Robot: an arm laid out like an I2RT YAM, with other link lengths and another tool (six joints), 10 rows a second.
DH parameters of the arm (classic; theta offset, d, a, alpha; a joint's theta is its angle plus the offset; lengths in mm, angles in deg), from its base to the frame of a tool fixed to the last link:
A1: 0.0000 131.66 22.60 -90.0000
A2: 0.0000 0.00 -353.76 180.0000
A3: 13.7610 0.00 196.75 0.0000
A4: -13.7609 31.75 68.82 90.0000
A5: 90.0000 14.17 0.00 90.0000
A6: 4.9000 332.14 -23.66 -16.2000
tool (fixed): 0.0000 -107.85 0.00 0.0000
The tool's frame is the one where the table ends.
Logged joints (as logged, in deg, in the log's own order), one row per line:
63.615, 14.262, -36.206, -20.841, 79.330, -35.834
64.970, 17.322, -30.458, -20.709, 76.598, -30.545
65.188, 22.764, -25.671, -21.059, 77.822, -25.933
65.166, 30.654, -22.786, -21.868, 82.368, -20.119
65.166, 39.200, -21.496, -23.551, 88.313, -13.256
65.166, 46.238, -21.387, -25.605, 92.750, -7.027
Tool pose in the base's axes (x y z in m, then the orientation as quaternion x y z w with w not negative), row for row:
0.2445, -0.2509, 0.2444, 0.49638, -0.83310, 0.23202, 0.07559
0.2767, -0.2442, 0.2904, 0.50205, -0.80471, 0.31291, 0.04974
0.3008, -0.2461, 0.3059, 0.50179, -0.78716, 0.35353, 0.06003
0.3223, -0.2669, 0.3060, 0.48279, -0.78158, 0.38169, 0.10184
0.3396, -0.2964, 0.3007, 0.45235, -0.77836, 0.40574, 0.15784
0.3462, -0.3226, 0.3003, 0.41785, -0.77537, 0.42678, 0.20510
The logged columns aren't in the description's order. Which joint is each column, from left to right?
Columns, left to right: A3, A5, A1, A6, A2, A4.
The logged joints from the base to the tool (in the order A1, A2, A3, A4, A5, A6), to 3 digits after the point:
-36.206, 79.330, 63.615, -35.834, 14.262, -20.841
-30.458, 76.598, 64.970, -30.545, 17.322, -20.709
-25.671, 77.822, 65.188, -25.933, 22.764, -21.059
-22.786, 82.368, 65.166, -20.119, 30.654, -21.868
-21.496, 88.313, 65.166, -13.256, 39.200, -23.551
-21.387, 92.750, 65.166, -7.027, 46.238, -25.605

